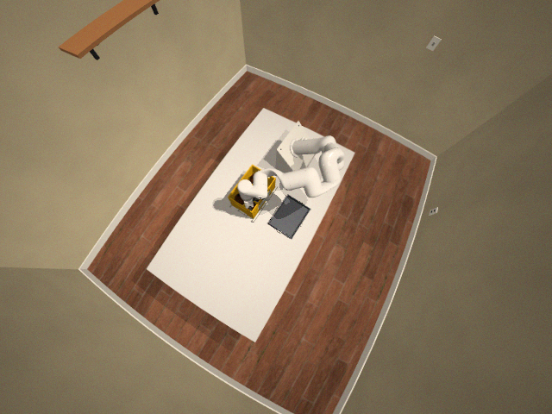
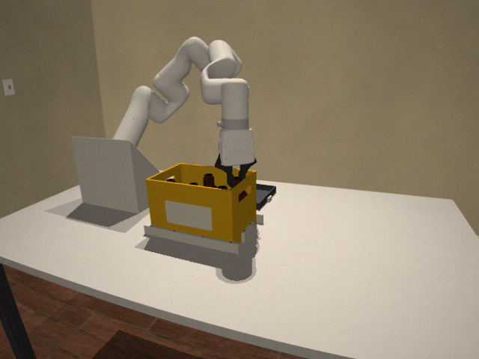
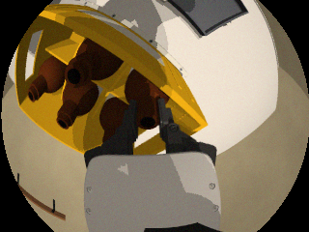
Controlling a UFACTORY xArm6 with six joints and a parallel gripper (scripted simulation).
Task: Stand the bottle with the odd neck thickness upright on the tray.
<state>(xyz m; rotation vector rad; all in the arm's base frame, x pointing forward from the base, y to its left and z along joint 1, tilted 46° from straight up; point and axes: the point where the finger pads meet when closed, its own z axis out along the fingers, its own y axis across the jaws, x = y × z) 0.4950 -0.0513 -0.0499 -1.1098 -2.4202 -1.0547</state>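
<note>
Now: the glass bottle 90 mm to the right of my hand, 70 mm below it and 10 mm behind it. Round my hand: yellow crate: 90 mm behind, 70 mm below, 40 mm to the right; dark grey tray: 250 mm to the left, 150 mm below, 90 mm behind.
</note>
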